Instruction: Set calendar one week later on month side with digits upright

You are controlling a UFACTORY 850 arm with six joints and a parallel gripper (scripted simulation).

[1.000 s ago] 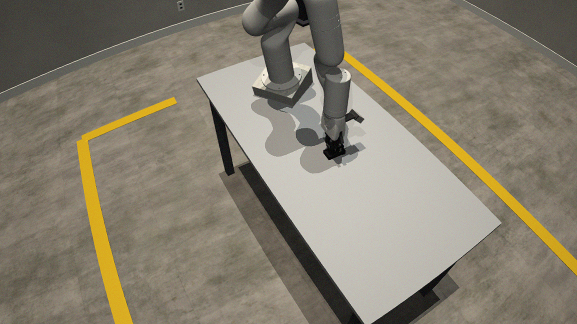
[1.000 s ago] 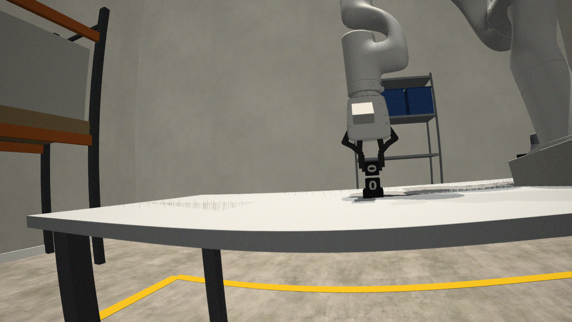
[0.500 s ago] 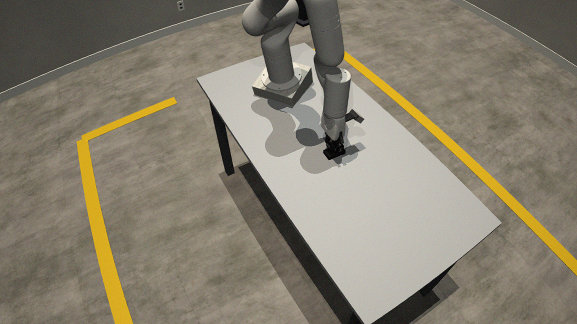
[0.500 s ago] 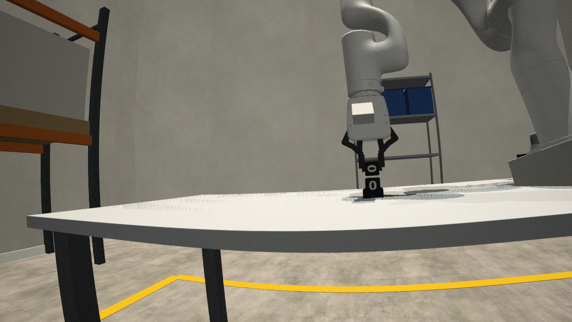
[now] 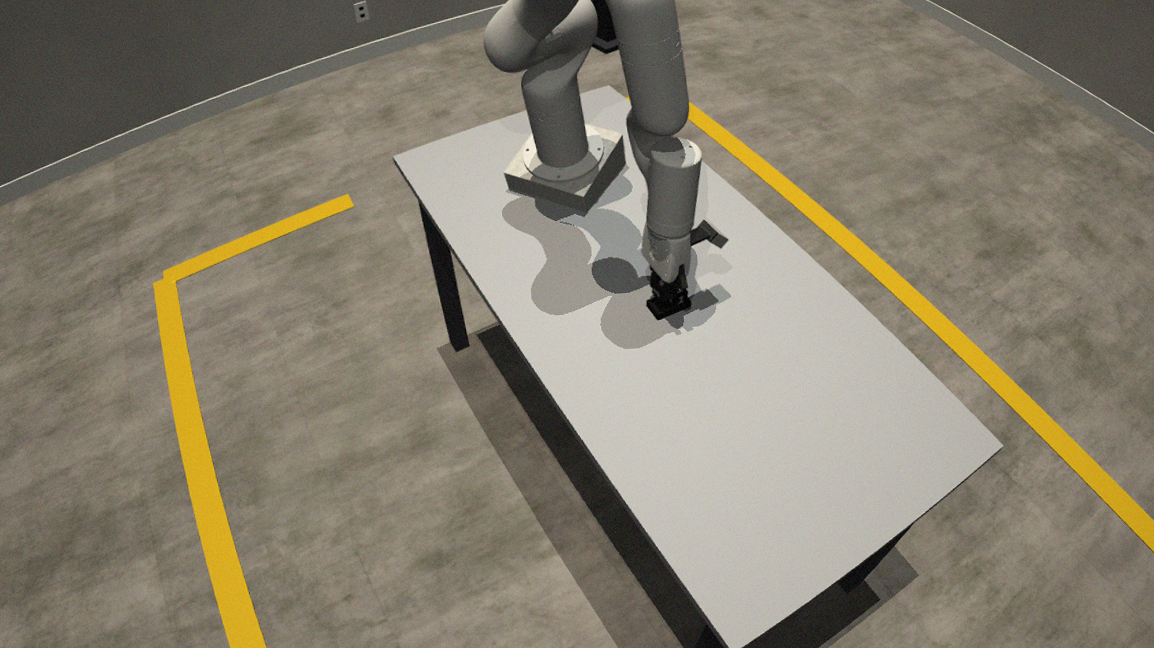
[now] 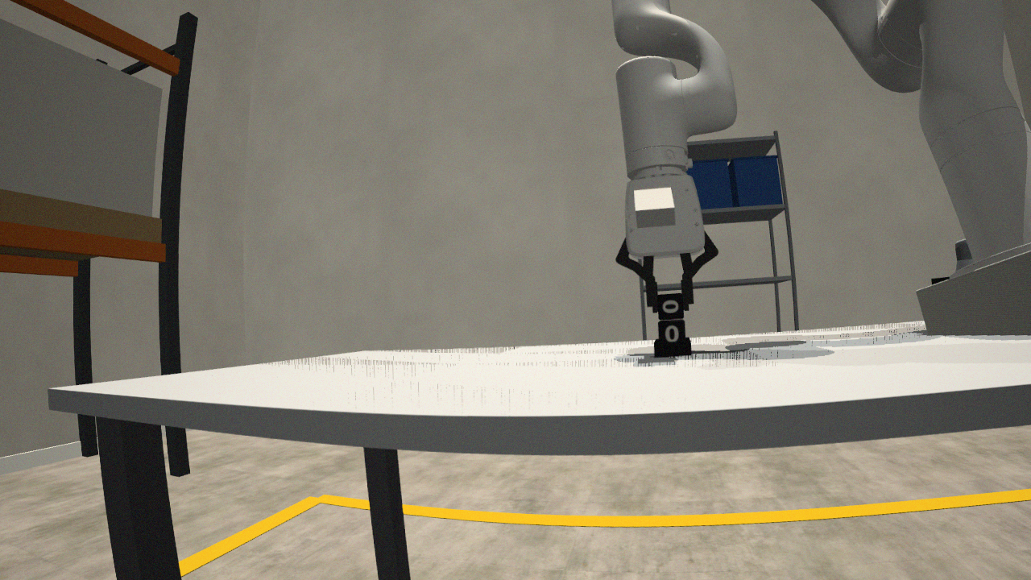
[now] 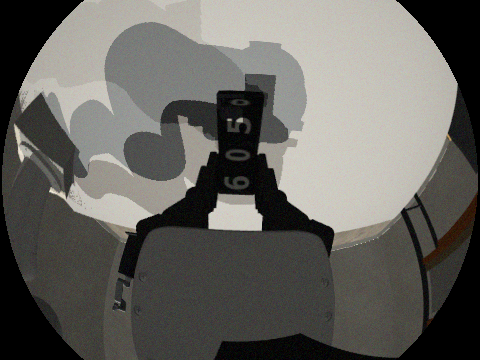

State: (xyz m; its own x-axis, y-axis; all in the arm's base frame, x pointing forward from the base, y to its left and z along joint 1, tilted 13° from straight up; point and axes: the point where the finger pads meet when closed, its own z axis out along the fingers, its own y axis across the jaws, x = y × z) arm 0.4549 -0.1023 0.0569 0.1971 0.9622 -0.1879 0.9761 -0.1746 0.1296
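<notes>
The black tray is 60 mm below my hand and 20 mm to the left of it. Also, from my hand: black cube (10 mm below).
</notes>
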